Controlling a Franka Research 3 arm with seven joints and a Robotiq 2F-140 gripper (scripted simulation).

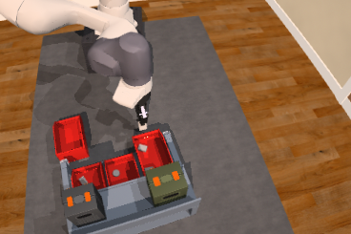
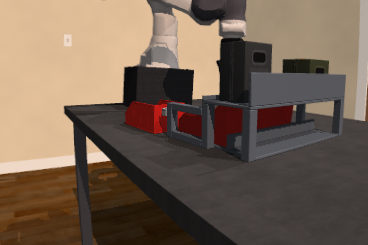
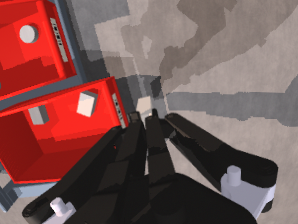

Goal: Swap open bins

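The shelf lip lies 70 mm ahead of my hand, 120 mm to the right of it and 60 mm below it. Round my hand: grey box (250 mm ahead, 250 mm to the right, 90 mm above); then olive box (270 mm ahead, 20 mm to the right, 80 mm above).
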